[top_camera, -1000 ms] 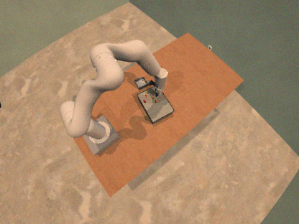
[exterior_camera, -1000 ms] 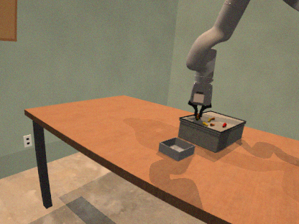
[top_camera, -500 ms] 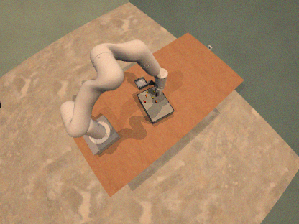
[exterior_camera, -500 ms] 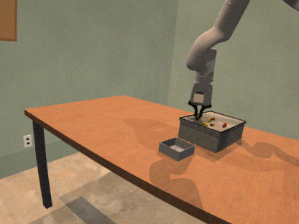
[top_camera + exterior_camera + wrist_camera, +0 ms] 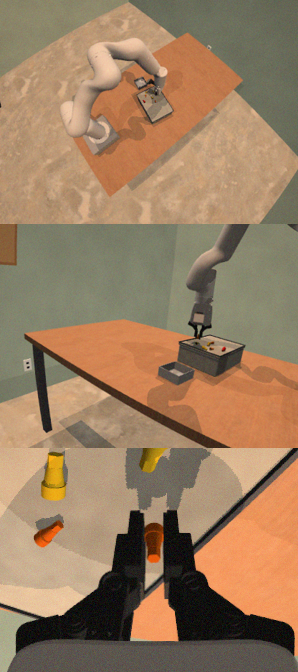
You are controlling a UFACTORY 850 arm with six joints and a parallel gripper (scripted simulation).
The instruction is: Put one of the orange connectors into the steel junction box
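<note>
Now: the grey tool case 70 mm behind my hand, 60 mm below it and 50 mm to the right of it. From my hand the other things lie so: red connector 140 mm behind, 30 mm below, 20 mm to the left.
</note>
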